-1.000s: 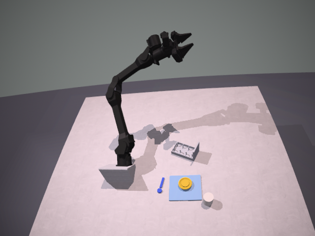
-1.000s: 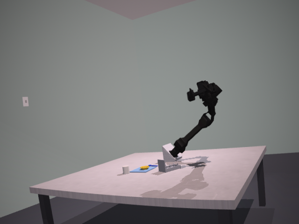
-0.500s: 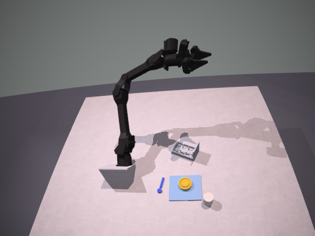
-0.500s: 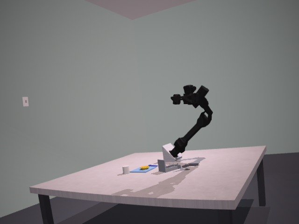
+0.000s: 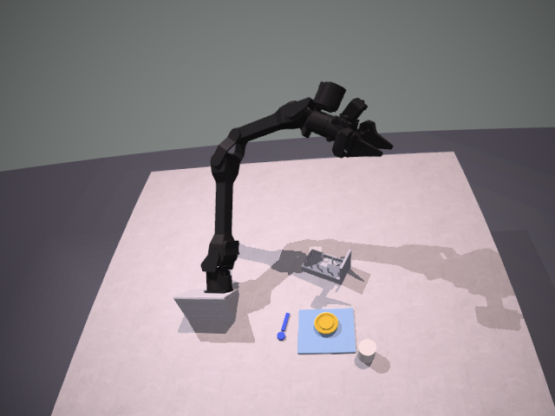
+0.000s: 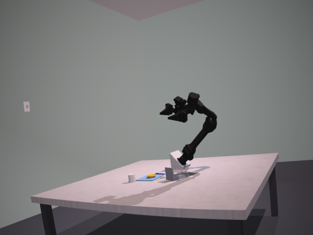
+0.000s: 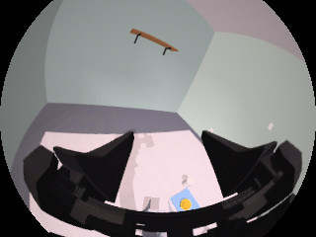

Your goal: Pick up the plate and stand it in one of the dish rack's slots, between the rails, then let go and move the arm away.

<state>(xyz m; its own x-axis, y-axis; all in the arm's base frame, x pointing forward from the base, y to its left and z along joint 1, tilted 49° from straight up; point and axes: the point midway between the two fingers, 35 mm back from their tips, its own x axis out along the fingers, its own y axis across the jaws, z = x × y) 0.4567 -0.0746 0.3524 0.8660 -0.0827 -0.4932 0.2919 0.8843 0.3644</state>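
Right now my gripper tip is 38 cm above the yellow plate, 25 cm to the left of it and 14 cm past it. The rest, counted from my gripper tip: grey dish rack: 37 cm below, 16 cm behind, 6 cm to the right; blue mat: 39 cm below, 27 cm to the right, 13 cm behind; white cup: 37 cm below, 33 cm to the right, 2 cm behind.
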